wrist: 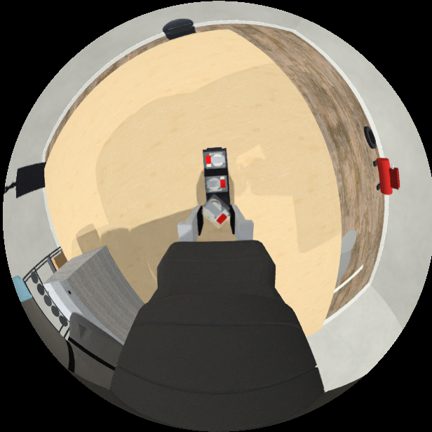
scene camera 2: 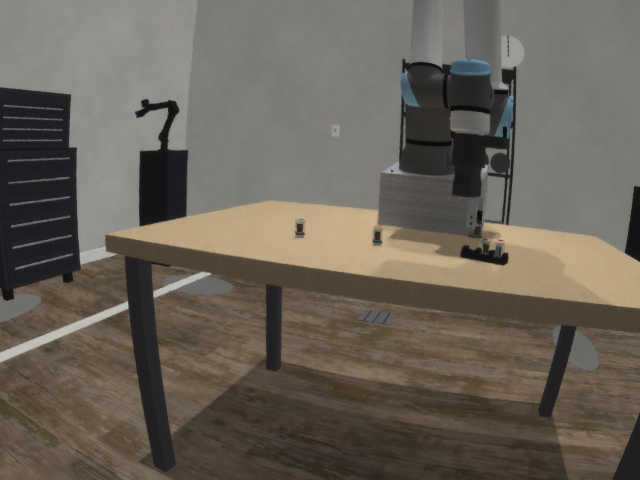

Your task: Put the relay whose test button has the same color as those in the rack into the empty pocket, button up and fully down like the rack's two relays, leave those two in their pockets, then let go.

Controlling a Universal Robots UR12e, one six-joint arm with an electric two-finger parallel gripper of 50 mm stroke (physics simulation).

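Both the wrist view and scene camera 2 show my gripper. On my gripper, (scene camera 2: 475, 204) and (wrist: 242, 216) are the same spot.
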